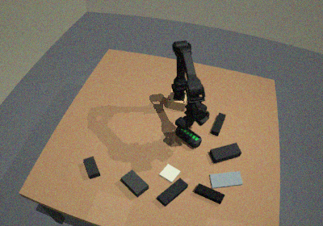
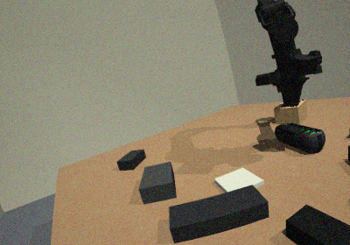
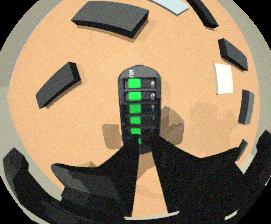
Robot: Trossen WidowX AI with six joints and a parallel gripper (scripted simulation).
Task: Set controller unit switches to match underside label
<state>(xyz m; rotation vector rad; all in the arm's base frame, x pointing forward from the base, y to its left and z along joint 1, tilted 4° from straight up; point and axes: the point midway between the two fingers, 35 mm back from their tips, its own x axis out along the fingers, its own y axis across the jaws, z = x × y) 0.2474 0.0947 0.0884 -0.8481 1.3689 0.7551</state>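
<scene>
My gripper tip is 16 cm to the right of the slim dark block, 13 cm past it and 10 cm above it. Round my gripper tip: white tile: 23 cm ahead, 11 cm below, 6 cm to the right; then grey plate: 23 cm to the left, 22 cm ahead, 11 cm below.
</scene>
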